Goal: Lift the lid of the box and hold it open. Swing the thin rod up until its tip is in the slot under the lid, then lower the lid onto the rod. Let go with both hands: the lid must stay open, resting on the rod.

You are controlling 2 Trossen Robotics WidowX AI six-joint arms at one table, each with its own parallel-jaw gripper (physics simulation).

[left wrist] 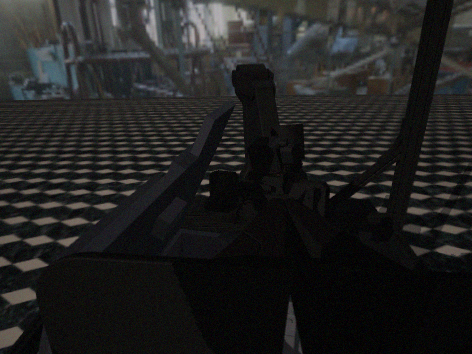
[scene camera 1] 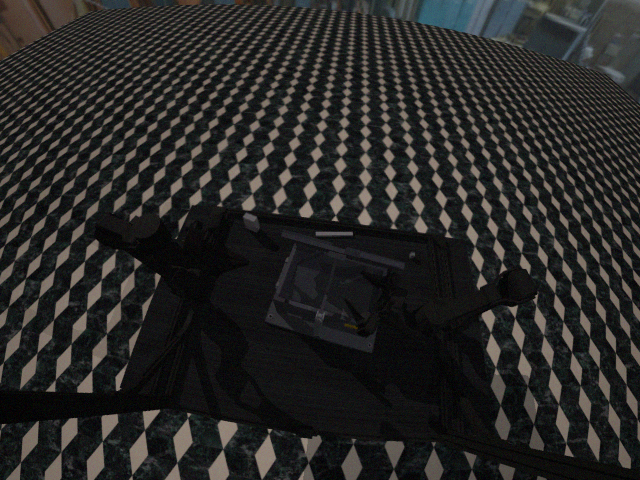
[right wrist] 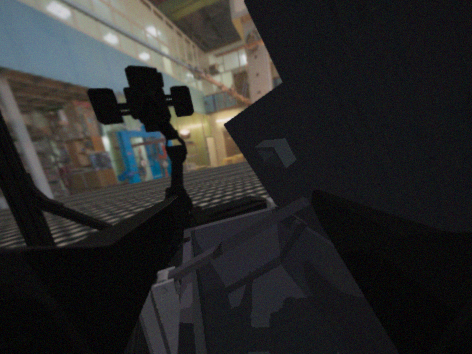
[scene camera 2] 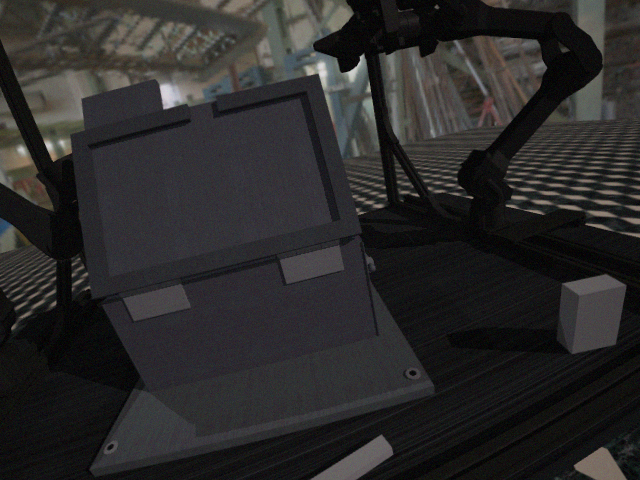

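Seen in the pictures: left gripper, fingertip midpoint: (left wrist: 281, 210) (scene camera 1: 249, 262) (right wrist: 147, 92) (scene camera 2: 314, 46); right gripper, fingertip midpoint: (left wrist: 234, 212) (scene camera 1: 353, 284) (right wrist: 245, 199); left arm's base at its link origin: (right wrist: 183, 224) (scene camera 2: 488, 225); right arm's base at its link origin: (left wrist: 253, 217) (scene camera 2: 9, 383).
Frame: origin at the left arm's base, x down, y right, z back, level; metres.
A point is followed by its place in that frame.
The grey box (scene camera 2: 242, 319) @[x -0.067, y -0.154, z -0.510 m] (scene camera 1: 323, 305) @[x -0.164, y 0.028, z -0.465 m] stands mid-table on its base plate (scene camera 2: 280, 405) @[x 0.007, y -0.230, z -0.495 m]. Its lid (scene camera 2: 209, 186) @[x -0.226, y -0.117, z -0.499 m] (right wrist: 340, 116) @[x -0.286, y -0.063, z -0.565 m] is raised steeply, and its edge shows in the left wrist view (left wrist: 196, 151) @[x -0.323, y -0.055, z -0.532 m]. A small pale slot block (right wrist: 274, 152) @[x -0.266, y -0.067, z -0.499 m] sits under the lid. The thin rod (right wrist: 197, 260) @[x -0.167, y 0.020, z -0.468 m] lies low over the open box, tilted slightly up. My right gripper (scene camera 1: 371, 307) (right wrist: 245, 199) @[x -0.242, y -0.013, z -0.532 m] is open and empty, reaching into the box beneath the lid. My left gripper (scene camera 2: 328, 45) @[x -0.383, y 0.027, z -0.294 m] (scene camera 1: 265, 238) is shut and empty beside the lid's top corner; I cannot tell whether it touches.
A pale flat strip (scene camera 2: 358, 459) @[x 0.009, y -0.320, z -0.439 m] (scene camera 1: 334, 233) @[x 0.010, y -0.327, z -0.484 m] lies on the dark table behind the box. The left arm's links (scene camera 2: 499, 157) @[x -0.142, y -0.027, z 0.005 m] rise behind the box in scene camera 2. The floor around is checkered.
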